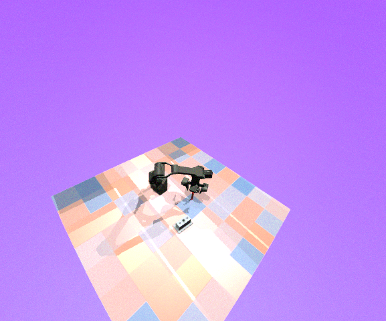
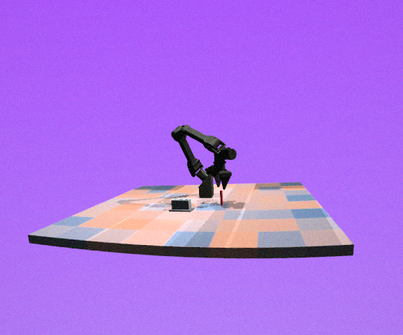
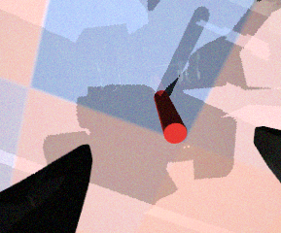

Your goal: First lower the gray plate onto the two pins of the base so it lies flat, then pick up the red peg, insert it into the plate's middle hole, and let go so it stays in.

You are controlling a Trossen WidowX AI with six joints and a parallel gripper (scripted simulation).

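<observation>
My gripper tip is 5 cm above the red peg. The rest, counted from my gripper tip: gray plate: 21 cm to the right, 8 cm ahead, 5 cm below.
</observation>
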